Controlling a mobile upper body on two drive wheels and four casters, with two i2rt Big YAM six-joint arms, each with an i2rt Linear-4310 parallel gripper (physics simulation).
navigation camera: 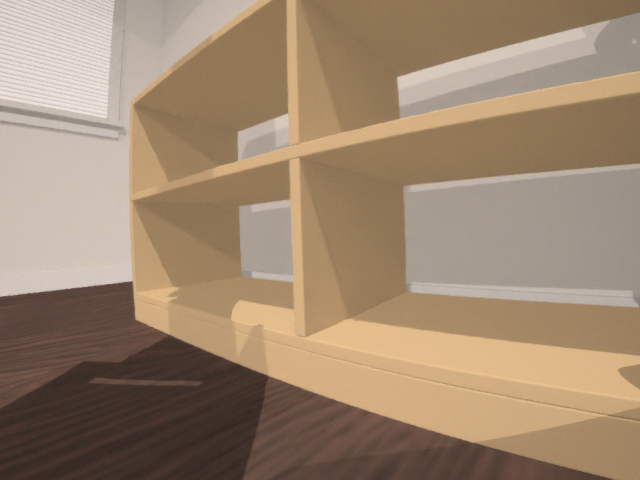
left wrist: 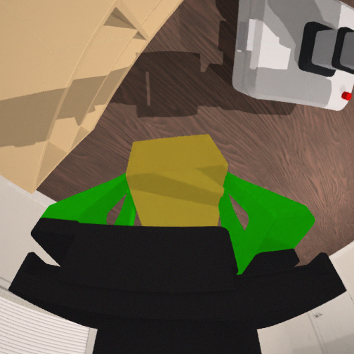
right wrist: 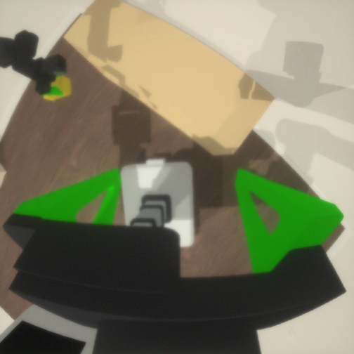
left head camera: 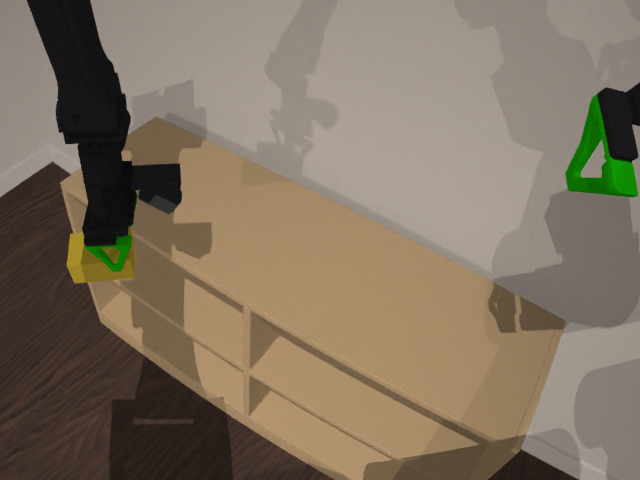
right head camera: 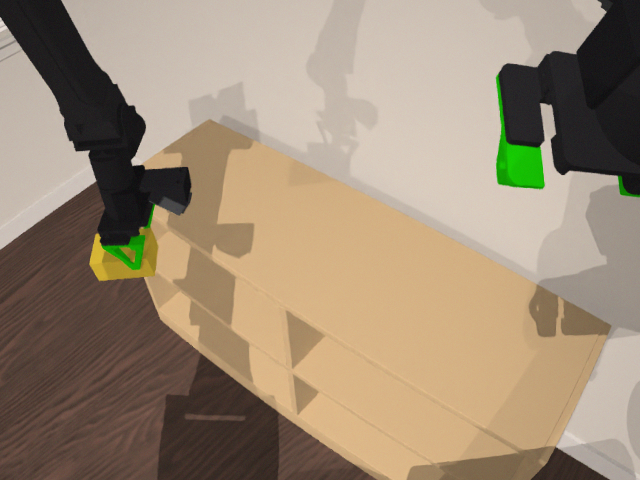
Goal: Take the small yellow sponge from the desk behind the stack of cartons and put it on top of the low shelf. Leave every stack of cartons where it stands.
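Frame: origin at the left arm's base, x up, y left, z back, level; centimetres.
Seen in the pictures: left gripper, fingertip midpoint: (left head camera: 118,255) (right head camera: 139,254); right gripper, fingertip midpoint: (left head camera: 614,188) (right head camera: 563,180).
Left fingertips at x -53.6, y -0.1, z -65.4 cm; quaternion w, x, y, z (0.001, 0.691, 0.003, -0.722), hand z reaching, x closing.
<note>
Offsets run from my left fingertips to a thing's middle. "*": to the spot under its first point. Level surfaces: height alone.
The yellow sponge @(dx +0.1, dy +2.7, dz +0.0 cm) (left head camera: 80,263) (right head camera: 104,268) (left wrist: 175,155) (right wrist: 63,86) is held between the green fingers of my left gripper (left head camera: 111,255) (right head camera: 129,253) (left wrist: 177,174), which is shut on it. In both head views they hang at the left, in front of the left end of the low shelf (left head camera: 330,258) (right head camera: 372,258) (left wrist: 40,45) (right wrist: 175,65) (navigation camera: 217,175), over its front edge as seen. My right gripper (right wrist: 177,175) is open with nothing between its fingers, high up at the right of the head views. The desk and the stacks of cartons do not show.
A pale wall (left head camera: 387,103) (right head camera: 423,129) stands behind the shelf. The dark wood floor @(dx -87.4 cm) (left head camera: 41,361) (right head camera: 67,361) (navigation camera: 62,335) lies in front. My white wheeled base (left wrist: 270,95) (right wrist: 182,200) shows in the wrist views. A window with blinds @(* dx +24.5, dy +96.1, dz -99.9 cm) (navigation camera: 56,56) is at the left.
</note>
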